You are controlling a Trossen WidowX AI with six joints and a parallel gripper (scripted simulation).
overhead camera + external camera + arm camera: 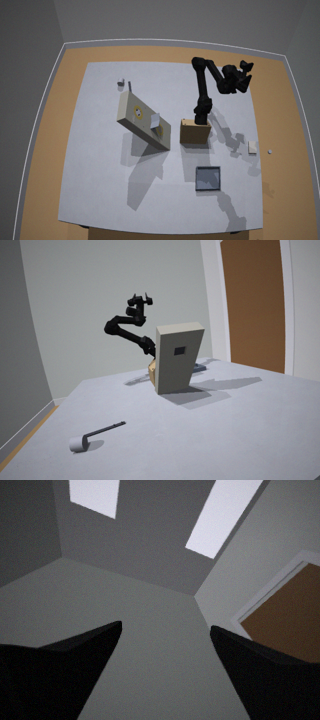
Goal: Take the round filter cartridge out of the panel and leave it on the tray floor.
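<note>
The round filter cartridge is 57 cm ahead of my gripper tip, 2 cm to the right of it and 40 cm below it. From my gripper tip the other things lie so: dark tray 16 cm ahead, 30 cm to the left, 65 cm below; then beige block 18 cm behind, 11 cm to the left, 65 cm below; then service panel 52 cm ahead, 2 cm to the right, 47 cm below.
</note>
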